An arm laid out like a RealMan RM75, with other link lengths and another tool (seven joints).
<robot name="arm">
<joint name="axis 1" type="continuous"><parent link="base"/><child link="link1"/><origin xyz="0.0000 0.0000 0.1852" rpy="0.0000 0.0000 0.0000"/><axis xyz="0 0 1"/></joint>
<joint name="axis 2" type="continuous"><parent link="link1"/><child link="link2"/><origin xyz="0.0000 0.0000 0.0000" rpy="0.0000 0.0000 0.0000"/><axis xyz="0 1 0"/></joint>
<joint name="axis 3" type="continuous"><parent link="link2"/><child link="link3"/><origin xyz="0.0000 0.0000 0.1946" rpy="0.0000 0.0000 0.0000"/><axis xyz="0 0 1"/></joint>
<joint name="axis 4" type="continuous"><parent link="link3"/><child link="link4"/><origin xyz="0.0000 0.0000 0.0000" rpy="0.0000 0.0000 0.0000"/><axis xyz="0 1 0"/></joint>
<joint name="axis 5" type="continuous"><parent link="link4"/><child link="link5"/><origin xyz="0.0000 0.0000 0.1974" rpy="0.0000 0.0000 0.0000"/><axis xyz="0 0 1"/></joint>
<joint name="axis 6" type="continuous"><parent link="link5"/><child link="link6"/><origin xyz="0.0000 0.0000 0.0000" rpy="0.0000 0.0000 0.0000"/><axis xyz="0 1 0"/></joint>
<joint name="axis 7" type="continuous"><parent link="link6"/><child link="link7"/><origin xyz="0.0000 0.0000 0.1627" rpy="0.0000 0.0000 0.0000"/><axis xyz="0 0 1"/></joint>
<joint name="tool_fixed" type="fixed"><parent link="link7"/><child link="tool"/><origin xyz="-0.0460 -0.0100 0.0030" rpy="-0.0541 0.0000 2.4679"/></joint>
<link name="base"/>
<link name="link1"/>
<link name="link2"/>
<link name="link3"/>
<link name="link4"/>
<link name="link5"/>
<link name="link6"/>
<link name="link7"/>
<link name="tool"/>
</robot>
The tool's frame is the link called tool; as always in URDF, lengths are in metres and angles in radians. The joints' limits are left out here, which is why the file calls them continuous.
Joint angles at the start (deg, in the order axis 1, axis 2, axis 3, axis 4, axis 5, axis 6, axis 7): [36.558, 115.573, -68.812, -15.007, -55.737, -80.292, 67.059]
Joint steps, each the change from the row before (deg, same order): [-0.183, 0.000, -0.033, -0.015, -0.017, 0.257, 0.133]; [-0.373, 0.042, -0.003, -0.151, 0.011, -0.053, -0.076]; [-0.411, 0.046, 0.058, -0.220, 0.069, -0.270, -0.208]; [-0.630, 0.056, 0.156, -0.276, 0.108, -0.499, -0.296]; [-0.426, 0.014, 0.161, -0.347, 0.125, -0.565, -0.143]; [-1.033, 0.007, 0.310, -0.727, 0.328, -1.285, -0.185]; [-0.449, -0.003, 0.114, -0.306, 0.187, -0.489, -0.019]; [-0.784, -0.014, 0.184, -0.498, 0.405, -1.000, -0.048]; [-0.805, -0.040, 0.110, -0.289, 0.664, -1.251, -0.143]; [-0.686, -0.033, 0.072, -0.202, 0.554, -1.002, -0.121]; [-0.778, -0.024, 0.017, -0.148, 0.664, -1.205, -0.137]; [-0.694, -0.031, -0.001, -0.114, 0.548, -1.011, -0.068]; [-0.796, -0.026, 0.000, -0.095, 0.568, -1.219, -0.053]
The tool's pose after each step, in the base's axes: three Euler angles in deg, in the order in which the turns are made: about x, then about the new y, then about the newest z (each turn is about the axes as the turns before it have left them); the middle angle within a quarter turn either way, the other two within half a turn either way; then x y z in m. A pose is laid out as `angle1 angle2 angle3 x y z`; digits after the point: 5 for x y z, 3 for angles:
-128.928 -41.216 -163.895 0.13186 0.35828 -0.00796
-128.723 -41.099 -163.737 0.13338 0.35733 -0.00776
-128.397 -41.225 -163.642 0.13443 0.35598 -0.00688
-127.827 -41.450 -163.389 0.13620 0.35383 -0.00529
-127.351 -41.914 -163.230 0.13653 0.35226 -0.00319
-126.238 -42.857 -162.660 0.13802 0.34852 0.00153
-125.701 -43.189 -162.314 0.13888 0.34705 0.00358
-124.700 -43.891 -161.653 0.14025 0.34419 0.00744
-123.466 -44.716 -160.743 0.14200 0.34068 0.01165
-122.417 -45.316 -159.949 0.14375 0.33768 0.01498
-121.241 -46.015 -158.986 0.14579 0.33395 0.01847
-120.241 -46.540 -158.119 0.14780 0.33068 0.02136
-119.152 -47.162 -157.122 0.15009 0.32666 0.02445

